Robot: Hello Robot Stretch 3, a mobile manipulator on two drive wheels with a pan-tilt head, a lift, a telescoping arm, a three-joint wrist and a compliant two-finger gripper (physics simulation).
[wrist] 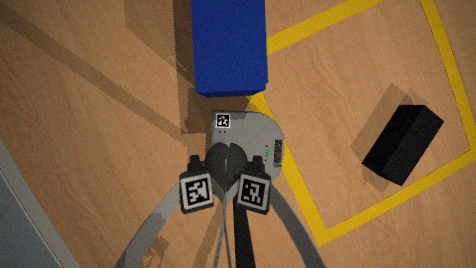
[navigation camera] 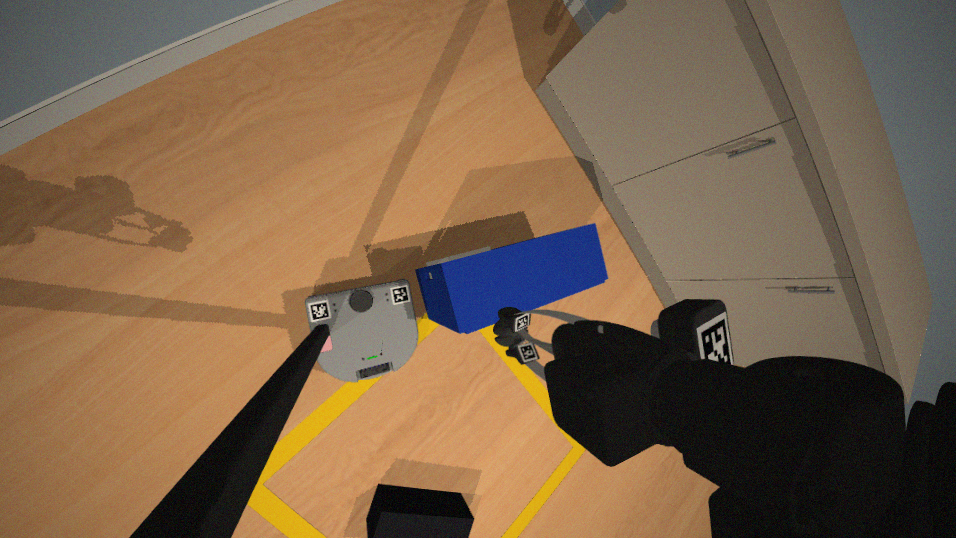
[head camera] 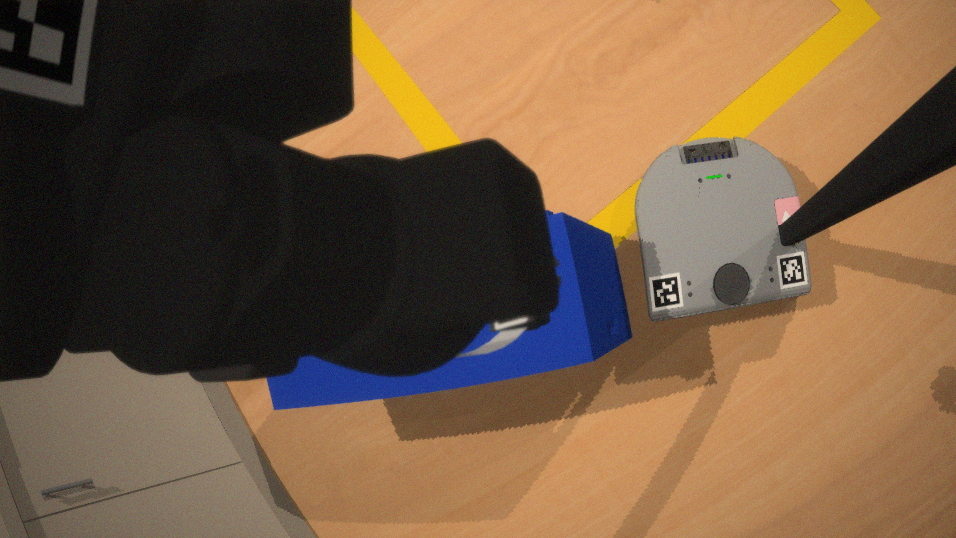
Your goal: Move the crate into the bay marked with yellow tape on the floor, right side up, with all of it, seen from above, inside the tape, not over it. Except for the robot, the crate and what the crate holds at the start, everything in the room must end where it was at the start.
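Places are measured from the robot's base along level axes (x ahead, y left, z up), in centimetres.
Pixels of known places: gripper, fingertip midpoint: [navigation camera: 504, 328]; robot's base, link origin: [navigation camera: 360, 299] [head camera: 729, 281].
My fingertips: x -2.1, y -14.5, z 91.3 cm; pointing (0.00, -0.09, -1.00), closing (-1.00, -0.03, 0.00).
Note:
For each thing: its top centre in the pictures, then the offset to it from my fingertips. "spot": a spot on its surface instead.
- blue crate, top centre: [head camera: 390, 327] [navigation camera: 535, 273] dx +1.5, dy -39.0, dz -51.3 cm
- yellow tape, surface spot: [head camera: 788, 73] [navigation camera: 312, 428] spot: dx -40.4, dy +39.6, dz -91.2 cm
- black block, top centre: [navigation camera: 424, 534] dx -85.0, dy +9.8, dz -75.2 cm
The blue crate [head camera: 427, 382] [navigation camera: 521, 281] [wrist: 230, 50] lies on its side with a closed face up. A grey sliver shows along its far long edge in the navigation view; the opening is hidden. It covers a corner of the yellow tape [head camera: 788, 73] [navigation camera: 314, 424] [wrist: 304, 200], and most of it lies outside the bay. My gripper [navigation camera: 512, 334] [wrist: 226, 161] is shut and empty, its fingertips meeting. In the navigation view it appears beside the crate's bay-side edge; in the wrist view it appears past the crate's end, over my base. Its height is unclear.
My grey base [head camera: 708, 227] [navigation camera: 367, 327] [wrist: 247, 132] stands close to the crate's end, over a tape line. A black block [navigation camera: 421, 511] [wrist: 402, 145] stands inside the bay. Beige cabinets [head camera: 127, 421] [navigation camera: 695, 220] stand near the crate's other end. My black mast [head camera: 869, 160] [navigation camera: 254, 421] rises from the base.

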